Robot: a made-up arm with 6 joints.
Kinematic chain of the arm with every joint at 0, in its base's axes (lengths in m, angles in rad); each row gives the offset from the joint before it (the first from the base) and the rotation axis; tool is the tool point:
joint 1: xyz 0 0 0.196 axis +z
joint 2: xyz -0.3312 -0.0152 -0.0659 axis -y
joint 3: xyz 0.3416 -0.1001 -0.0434 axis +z
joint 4: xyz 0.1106 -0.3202 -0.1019 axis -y
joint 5: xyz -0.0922 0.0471 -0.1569 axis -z
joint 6: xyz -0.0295 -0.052 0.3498 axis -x
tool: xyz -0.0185 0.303 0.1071
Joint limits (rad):
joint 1: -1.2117..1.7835
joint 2: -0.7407..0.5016
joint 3: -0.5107..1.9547
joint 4: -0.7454..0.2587
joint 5: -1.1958..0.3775
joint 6: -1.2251..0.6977
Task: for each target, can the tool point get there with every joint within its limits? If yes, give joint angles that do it. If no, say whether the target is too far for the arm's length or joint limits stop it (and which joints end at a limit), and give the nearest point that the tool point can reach.
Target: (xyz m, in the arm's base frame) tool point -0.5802 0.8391 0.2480
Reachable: no: joint limits stop it (at a limit: joint 1, joint 4, joint 5, joint 6) | nearest point -0.2574 0.4693 0.2082 | short by 0.493 m
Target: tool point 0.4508 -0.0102 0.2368
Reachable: yes | joints 1.0625 -0.5574 0.0520 -0.1500 -0.5904 -1.0171
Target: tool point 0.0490 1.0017 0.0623
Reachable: no: joint limits stop it (at a limit: joint 1, joint 4, joint 5, joint 6) | nearest point 0.0731 0.6067 0.0827 | short by 0.396 m
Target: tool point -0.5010 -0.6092 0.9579
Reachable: no: joint limits stop it (at a limit: joint 2, joint 4, joint 6) | nearest point -0.3512 -0.4270 0.6929 | short by 0.355 m
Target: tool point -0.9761 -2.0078 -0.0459
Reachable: no: too far | nearest point -0.2912 -0.5991 0.0442 | short by 1.569 m
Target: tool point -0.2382 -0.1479 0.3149
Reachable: yes | joints -0.4826 0.2164 -0.0507 -0.4561 -0.8475 0.4471
